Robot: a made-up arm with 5 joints.
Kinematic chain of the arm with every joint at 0, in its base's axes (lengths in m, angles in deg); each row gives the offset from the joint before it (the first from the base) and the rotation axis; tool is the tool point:
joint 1: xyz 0 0 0.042 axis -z
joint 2: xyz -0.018 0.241 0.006 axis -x
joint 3: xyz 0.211 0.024 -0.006 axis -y
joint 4: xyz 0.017 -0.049 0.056 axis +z
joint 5: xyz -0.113 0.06 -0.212 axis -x
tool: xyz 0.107 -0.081 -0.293
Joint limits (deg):
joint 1: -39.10..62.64
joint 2: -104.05..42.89
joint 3: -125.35..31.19
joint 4: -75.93..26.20
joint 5: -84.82..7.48
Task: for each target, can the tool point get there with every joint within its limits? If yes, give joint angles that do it. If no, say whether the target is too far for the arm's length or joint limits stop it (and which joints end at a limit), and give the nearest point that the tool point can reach.
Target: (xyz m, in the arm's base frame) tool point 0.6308 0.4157 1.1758
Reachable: no: too far | nearest point 0.4482 0.2954 0.4120 | short by 0.794 m
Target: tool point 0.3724 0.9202 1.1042
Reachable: no: too far | nearest point 0.2261 0.5587 0.3851 | short by 0.818 m
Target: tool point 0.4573 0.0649 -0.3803
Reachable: yes | joints 37.94 -16.19 16.86 -54.39 -0.21
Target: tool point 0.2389 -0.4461 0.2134
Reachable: no: joint limits stop it (at a limit: joint 1, joint 2, joint 3, joint 5) | nearest point 0.5117 -0.3954 0.2321 | short by 0.278 m
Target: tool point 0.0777 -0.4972 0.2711
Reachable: no: joint limits stop it (at a limit: joint 1, joint 3, joint 4) | nearest point -0.0003 -0.1257 0.1597 | short by 0.396 m
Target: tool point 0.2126 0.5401 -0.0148
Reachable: yes | joints 29.89 -29.96 -84.09 -31.81 -77.50
